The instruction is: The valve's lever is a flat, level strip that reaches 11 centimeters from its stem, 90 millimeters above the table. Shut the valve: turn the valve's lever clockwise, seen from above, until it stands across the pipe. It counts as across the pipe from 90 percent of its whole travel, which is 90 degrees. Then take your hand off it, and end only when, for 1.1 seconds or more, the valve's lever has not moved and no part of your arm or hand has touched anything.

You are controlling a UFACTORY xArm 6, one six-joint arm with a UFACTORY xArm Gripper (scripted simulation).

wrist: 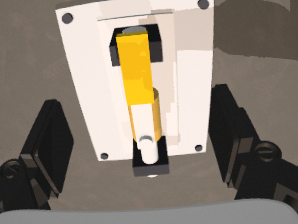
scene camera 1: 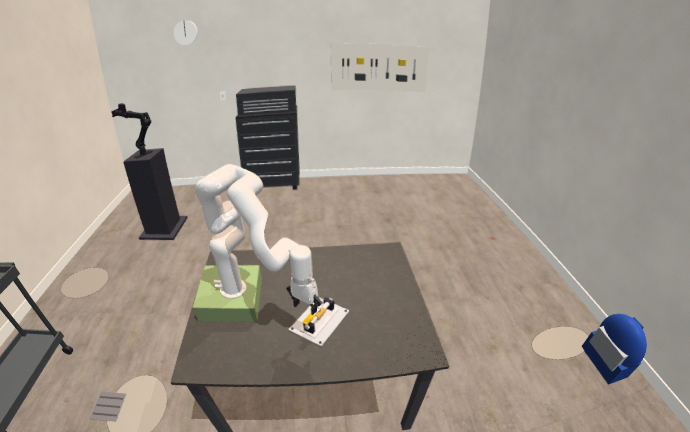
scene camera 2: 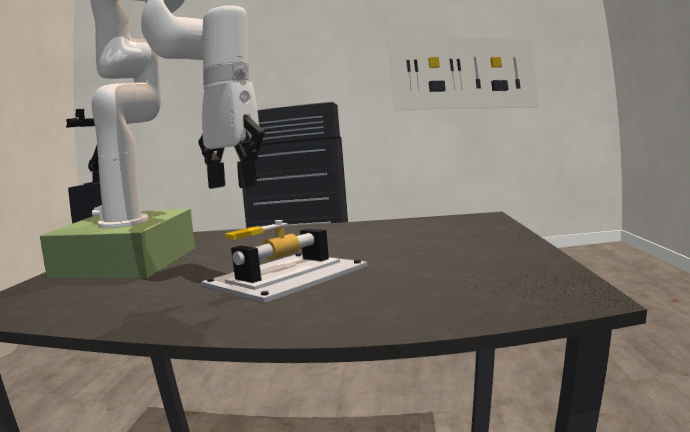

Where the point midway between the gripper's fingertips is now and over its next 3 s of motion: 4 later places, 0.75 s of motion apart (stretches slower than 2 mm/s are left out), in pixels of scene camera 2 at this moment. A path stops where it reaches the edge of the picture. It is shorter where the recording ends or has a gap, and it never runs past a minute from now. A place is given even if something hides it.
My gripper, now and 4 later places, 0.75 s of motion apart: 232, 187; 232, 191; 232, 192; 233, 210; 235, 225
